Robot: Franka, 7 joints.
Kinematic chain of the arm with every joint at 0, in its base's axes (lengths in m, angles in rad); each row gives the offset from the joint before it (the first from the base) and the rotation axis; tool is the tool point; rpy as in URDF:
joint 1: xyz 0 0 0.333 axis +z
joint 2: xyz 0 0 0 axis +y
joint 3: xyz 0 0 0.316 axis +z
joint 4: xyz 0.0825 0 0 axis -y
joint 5: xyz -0.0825 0 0.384 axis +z
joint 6: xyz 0 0 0 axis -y
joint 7: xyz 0.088 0 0 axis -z
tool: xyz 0 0 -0.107 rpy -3.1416 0 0
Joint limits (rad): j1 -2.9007..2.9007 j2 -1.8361..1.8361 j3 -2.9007..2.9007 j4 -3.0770..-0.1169 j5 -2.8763..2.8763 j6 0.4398..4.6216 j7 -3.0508..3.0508
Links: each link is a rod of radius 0.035 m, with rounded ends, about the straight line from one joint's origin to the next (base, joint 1, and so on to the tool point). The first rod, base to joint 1, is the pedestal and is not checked.
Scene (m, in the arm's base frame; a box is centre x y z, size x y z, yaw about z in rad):
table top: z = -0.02
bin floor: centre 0 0.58 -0.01 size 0.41 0.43 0.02 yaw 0.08
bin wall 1: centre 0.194 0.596 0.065 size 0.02 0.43 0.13 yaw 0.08
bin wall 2: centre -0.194 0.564 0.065 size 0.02 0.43 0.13 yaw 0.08
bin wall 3: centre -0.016 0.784 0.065 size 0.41 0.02 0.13 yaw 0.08
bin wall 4: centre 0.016 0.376 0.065 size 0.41 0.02 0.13 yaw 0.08
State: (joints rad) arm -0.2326 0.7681 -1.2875 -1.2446 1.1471 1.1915 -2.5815
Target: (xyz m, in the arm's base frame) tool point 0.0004 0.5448 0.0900
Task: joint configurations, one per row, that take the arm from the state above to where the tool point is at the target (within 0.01 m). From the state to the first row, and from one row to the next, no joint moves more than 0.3 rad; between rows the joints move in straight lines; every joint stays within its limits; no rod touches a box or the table.
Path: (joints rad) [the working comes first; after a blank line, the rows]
Joints at the target: -1.9508 -0.8369 -2.9007 -1.8167 0.8139 1.6577 -2.5815
Straight joint move there: clear.

1: -0.5190 0.5006 -1.5564 -1.3399 1.0916 1.2692 -2.5815
2: -0.8053 0.2331 -1.8252 -1.4353 1.0360 1.3469 -2.5815
3: -1.0917 -0.0344 -2.0941 -1.5306 0.9805 1.4246 -2.5815
4: -1.3780 -0.3019 -2.3630 -1.6260 0.9250 1.5023 -2.5815
5: -1.6644 -0.5694 -2.6318 -1.7213 0.8695 1.5800 -2.5815
6: -1.9508 -0.8369 -2.9007 -1.8167 0.8139 1.6577 -2.5815

